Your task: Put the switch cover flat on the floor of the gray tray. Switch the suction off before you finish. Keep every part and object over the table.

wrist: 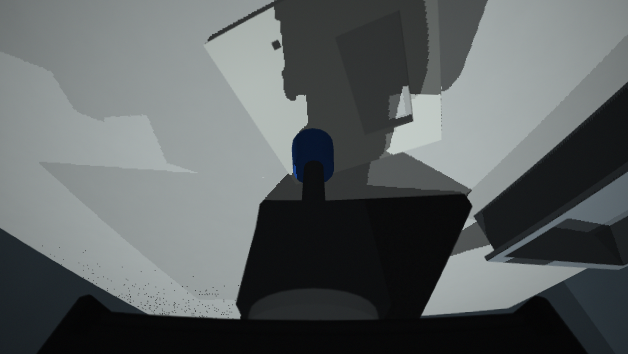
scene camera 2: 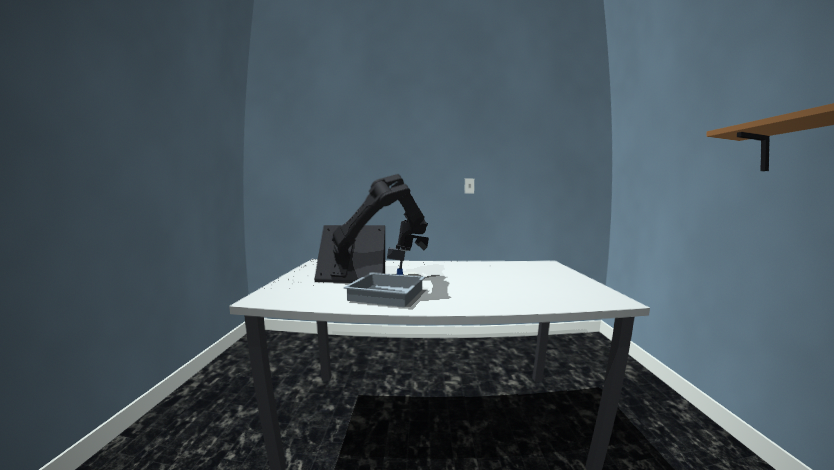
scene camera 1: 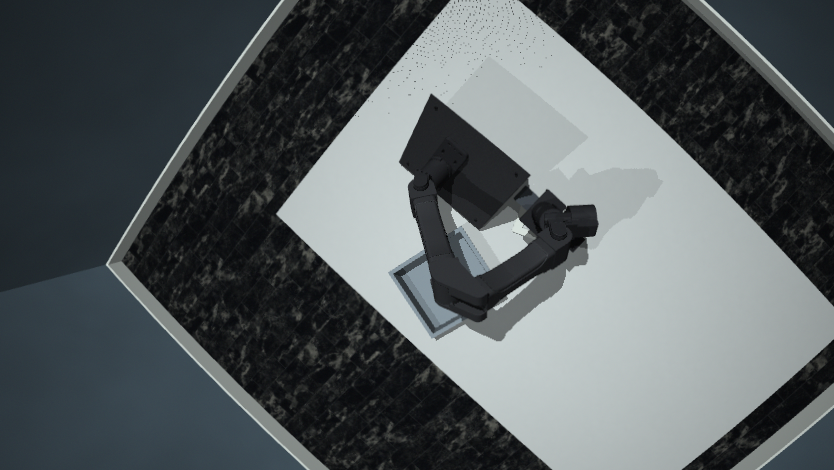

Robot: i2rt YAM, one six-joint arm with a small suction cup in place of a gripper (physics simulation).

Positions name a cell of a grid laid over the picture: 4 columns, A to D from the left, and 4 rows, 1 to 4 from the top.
In view: my suction cup (wrist: B2) and a gray tray (scene camera 2: B3).
The gray tray also shows in the wrist view (wrist: D3).
